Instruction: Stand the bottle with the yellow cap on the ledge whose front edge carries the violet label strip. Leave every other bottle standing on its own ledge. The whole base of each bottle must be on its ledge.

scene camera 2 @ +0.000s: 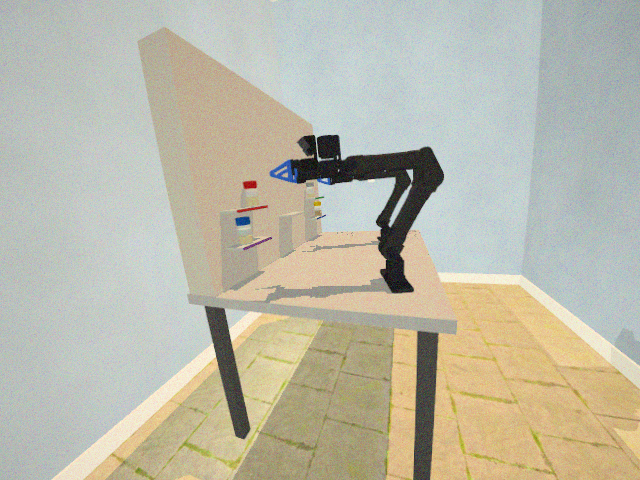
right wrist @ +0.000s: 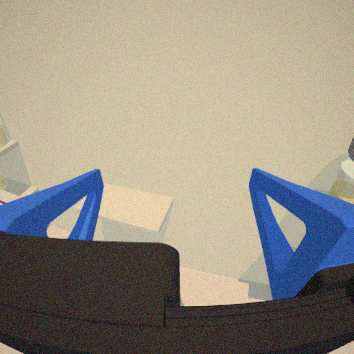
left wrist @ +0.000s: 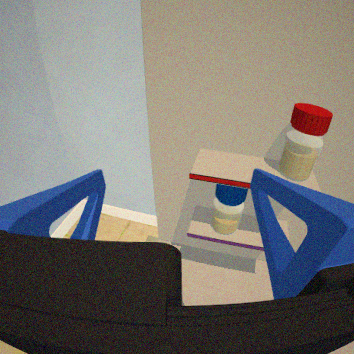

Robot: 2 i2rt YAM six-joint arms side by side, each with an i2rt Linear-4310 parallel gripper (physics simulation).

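Where they show: left gripper, fingertip midpoint: [scene camera 2: 273,175] [left wrist: 177,177]; right gripper, fingertip midpoint: [scene camera 2: 317,180] [right wrist: 175,176]; left arm's base, origin of the base link: [scene camera 2: 395,280].
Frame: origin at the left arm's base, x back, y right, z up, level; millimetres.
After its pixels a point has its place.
Note:
The bottle with the yellow cap [scene camera 2: 317,208] @[x -323, y 895, z 216 mm] stands upright on a ledge with a dark blue strip [scene camera 2: 321,217] @[x -298, y 874, z 150 mm], at the far end of the panel in scene camera 2. The violet label strip [scene camera 2: 257,243] @[x -519, y 101, z 153 mm] [left wrist: 225,241] @[x -524, y 89, z 153 mm] marks a lower ledge, where a blue-capped bottle [scene camera 2: 243,230] @[x -553, y 65, z 216 mm] [left wrist: 227,212] @[x -535, y 84, z 220 mm] stands. A red-capped bottle [scene camera 2: 250,194] @[x -539, y 158, z 350 mm] [left wrist: 304,145] @[x -521, y 172, z 359 mm] stands on the red-strip ledge [left wrist: 220,164] @[x -565, y 67, z 299 mm] above it. My left gripper [scene camera 2: 271,173] @[x -391, y -1, z 402 mm] [left wrist: 177,177] @[x -391, y -1, z 402 mm] is open and empty, above these ledges and in front of the panel. My right gripper [scene camera 2: 321,180] @[x -285, y 603, z 402 mm] [right wrist: 175,176] @[x -285, y 603, z 402 mm] is open and empty, in front of the panel.
A grey-capped bottle [scene camera 2: 310,190] @[x -353, y 801, z 350 mm] [right wrist: 346,189] @[x -343, y 803, z 342 mm] stands above the yellow-capped one, by a green strip [scene camera 2: 320,197] @[x -293, y 890, z 294 mm]. A plain block [scene camera 2: 291,215] @[x -431, y 426, z 224 mm] [right wrist: 137,205] @[x -437, y 535, z 229 mm] stands between the two ledge stacks. The tall panel [scene camera 2: 222,118] @[x -595, y 128, z 642 mm] rises behind the ledges on the table [scene camera 2: 341,268] @[x -187, y 164, z 0 mm].

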